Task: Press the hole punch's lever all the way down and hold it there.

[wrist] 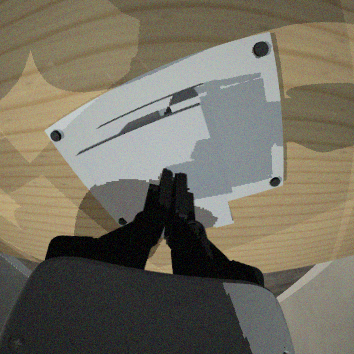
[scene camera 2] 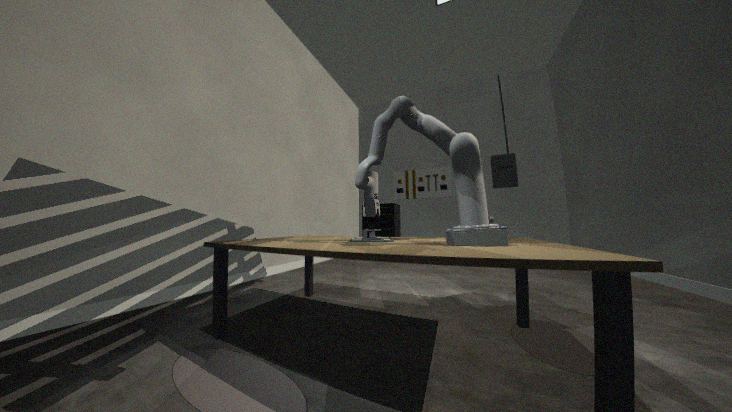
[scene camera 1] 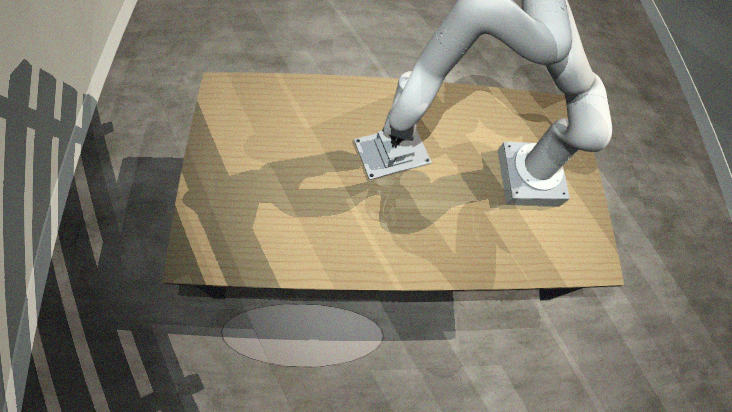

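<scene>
The hole punch (scene camera 1: 364,156) (scene camera 2: 359,240) (wrist: 237,67) is a pale grey device on a flat base with dark bolts at its corners. A raised crosswise part stands near the base's middle. Its light grey lever (wrist: 150,145) shows in the wrist view, with dark slits beside it. My gripper (scene camera 1: 395,142) (wrist: 169,185) is shut and empty, pointing down, with its black fingertips over the punch, at the lever. Whether the tips touch the lever, and how far down the lever stands, I cannot tell; the arm and fingers hide part of it.
The wooden table (scene camera 1: 317,255) (scene camera 2: 553,254) carries the punch and the arm's grey base block (scene camera 1: 537,195) (scene camera 2: 476,236), which stands to the right of the punch in both scene views. Arm shadows cross the tabletop. A dark cabinet (scene camera 2: 391,220) stands behind the table.
</scene>
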